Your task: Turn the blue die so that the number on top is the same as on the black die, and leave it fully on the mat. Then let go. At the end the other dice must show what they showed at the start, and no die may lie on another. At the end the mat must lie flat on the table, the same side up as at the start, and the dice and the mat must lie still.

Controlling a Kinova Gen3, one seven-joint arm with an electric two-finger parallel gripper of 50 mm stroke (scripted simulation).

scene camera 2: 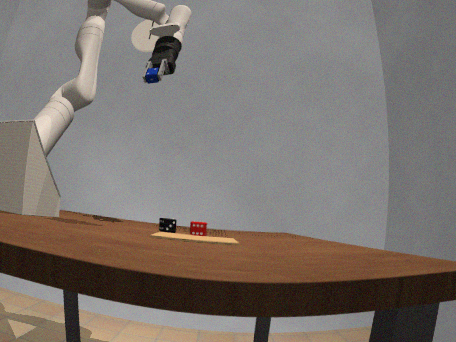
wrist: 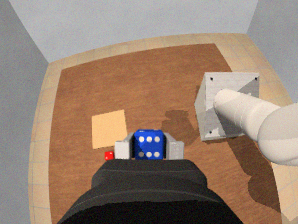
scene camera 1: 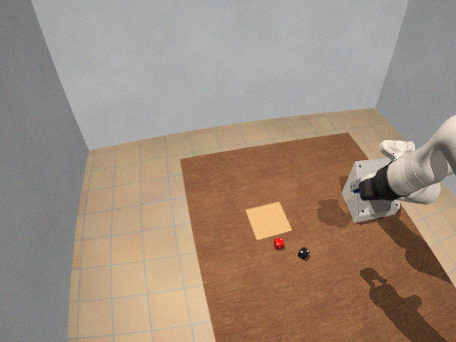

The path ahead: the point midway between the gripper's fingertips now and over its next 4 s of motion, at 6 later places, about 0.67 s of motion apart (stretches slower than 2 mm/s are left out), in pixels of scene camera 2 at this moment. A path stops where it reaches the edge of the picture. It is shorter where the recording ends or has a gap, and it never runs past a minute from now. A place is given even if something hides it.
My gripper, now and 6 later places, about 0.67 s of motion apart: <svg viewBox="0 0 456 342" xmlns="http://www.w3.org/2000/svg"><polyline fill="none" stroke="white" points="151,78 145,122 153,165 179,184 203,185 209,184 208,195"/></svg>
